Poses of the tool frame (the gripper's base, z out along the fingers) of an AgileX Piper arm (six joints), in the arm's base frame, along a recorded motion.
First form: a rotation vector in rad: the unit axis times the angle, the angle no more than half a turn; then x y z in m.
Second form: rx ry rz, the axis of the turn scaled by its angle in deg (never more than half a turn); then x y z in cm. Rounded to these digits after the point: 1 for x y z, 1 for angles.
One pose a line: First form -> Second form
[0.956 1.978 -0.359 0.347 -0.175 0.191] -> [54.8 113.3 -20.6 34.7 -17.5 19.1]
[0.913 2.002 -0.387 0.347 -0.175 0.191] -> [52.3 114.7 -22.2 34.7 -17.5 19.1]
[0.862 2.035 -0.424 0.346 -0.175 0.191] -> [49.4 116.6 -24.3 34.6 -17.5 19.1]
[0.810 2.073 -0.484 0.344 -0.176 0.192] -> [46.4 118.8 -27.7 34.4 -17.6 19.2]
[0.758 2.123 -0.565 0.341 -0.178 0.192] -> [43.4 121.6 -32.4 34.1 -17.8 19.2]
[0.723 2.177 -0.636 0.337 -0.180 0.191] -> [41.4 124.7 -36.4 33.7 -18.0 19.1]
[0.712 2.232 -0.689 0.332 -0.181 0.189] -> [40.8 127.9 -39.5 33.2 -18.1 18.9]
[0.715 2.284 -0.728 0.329 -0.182 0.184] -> [41.0 130.9 -41.7 32.9 -18.2 18.4]
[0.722 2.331 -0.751 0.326 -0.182 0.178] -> [41.4 133.6 -43.0 32.6 -18.2 17.8]
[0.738 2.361 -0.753 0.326 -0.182 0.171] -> [42.3 135.3 -43.1 32.6 -18.2 17.1]
